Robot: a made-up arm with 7 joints. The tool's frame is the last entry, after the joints. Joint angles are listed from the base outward. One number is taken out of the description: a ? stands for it. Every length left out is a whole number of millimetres.
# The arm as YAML. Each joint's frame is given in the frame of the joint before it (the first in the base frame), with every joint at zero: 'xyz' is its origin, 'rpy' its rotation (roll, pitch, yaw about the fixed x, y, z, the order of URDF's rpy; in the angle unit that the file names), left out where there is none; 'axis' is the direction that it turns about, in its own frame. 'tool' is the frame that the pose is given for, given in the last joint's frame.
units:
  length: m
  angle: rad
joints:
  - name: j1
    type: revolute
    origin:
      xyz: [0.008, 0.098, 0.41]
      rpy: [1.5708, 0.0, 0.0]
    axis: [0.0, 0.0, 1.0]
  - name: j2
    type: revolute
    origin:
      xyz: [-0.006, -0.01, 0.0]
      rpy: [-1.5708, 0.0, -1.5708]
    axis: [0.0, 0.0, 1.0]
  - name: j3
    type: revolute
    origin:
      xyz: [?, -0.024, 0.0]
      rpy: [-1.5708, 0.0, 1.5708]
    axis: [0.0, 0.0, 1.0]
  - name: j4
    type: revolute
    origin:
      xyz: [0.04, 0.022, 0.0]
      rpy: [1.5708, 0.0, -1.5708]
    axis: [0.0, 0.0, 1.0]
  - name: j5
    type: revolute
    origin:
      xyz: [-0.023, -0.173, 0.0]
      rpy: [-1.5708, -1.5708, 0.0]
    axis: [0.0, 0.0, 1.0]
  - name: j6
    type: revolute
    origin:
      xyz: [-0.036, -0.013, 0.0]
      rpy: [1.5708, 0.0, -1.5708]
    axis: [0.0, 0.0, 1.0]
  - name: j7
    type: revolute
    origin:
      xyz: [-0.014, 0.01, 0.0]
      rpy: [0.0, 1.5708, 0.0]
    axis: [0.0, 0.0, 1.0]
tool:
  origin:
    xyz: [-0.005, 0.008, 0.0]
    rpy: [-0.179, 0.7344, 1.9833]
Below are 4 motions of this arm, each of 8 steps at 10 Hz.
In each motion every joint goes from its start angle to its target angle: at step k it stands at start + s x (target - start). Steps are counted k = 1, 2, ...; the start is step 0. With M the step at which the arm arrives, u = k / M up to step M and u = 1 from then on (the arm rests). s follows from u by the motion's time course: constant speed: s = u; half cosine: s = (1 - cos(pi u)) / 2; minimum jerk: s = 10 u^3 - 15 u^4 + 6 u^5.
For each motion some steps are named. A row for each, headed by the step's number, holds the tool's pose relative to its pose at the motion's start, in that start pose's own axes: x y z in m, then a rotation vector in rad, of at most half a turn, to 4 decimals.
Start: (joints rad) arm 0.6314 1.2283 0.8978 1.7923 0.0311 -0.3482 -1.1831
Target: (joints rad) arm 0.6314 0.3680 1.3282 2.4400 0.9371 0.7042 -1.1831
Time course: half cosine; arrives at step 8
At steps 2, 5, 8:
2: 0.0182 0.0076 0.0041 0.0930 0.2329 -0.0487
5: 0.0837 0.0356 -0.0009 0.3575 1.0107 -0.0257
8: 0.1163 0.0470 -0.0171 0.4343 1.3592 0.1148

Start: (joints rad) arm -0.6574 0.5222 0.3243 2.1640 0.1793 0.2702 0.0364
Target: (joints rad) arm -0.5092 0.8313 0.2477 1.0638 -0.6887 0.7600 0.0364
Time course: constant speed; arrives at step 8
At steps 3, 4, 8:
3: -0.0288 0.0191 0.0266 -0.0204 0.6601 -0.0627
4: -0.0369 0.0251 0.0370 -0.0286 0.8815 -0.0892
8: -0.0563 0.0476 0.0888 -0.0720 1.7616 -0.2219

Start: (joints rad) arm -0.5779 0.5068 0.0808 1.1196 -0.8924 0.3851 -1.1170
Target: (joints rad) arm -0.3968 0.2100 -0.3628 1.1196 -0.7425 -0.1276 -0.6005
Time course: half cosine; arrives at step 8
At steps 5, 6, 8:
5: 0.0668 -0.0025 -0.0425 0.0179 -0.6301 0.5745
6: 0.0825 0.0001 -0.0526 0.0204 -0.8019 0.6757
8: 0.0967 0.0035 -0.0617 0.0221 -0.9643 0.7533

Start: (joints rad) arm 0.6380 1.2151 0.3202 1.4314 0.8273 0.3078 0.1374
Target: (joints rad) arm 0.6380 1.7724 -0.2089 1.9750 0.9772 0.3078 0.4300
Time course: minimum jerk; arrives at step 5
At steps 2, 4, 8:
2: 0.0097 -0.0064 -0.0512 -0.3406 0.0794 0.1183
4: 0.0064 -0.0488 -0.1142 -0.8644 0.3576 0.4796
8: 0.0051 -0.0536 -0.1171 -0.9000 0.3894 0.5210

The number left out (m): 0.167
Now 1 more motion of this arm.
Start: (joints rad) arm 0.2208 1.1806 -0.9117 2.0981 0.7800 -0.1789 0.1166
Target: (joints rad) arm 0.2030 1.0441 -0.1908 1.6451 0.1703 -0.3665 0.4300
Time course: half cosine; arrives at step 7
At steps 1, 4, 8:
1: 0.0050 0.0028 0.0010 -0.0310 0.0162 -0.0413
4: 0.0666 0.0146 0.0156 -0.2947 0.2831 -0.4557
8: 0.1065 0.0014 0.0305 -0.3577 0.5380 -0.6626

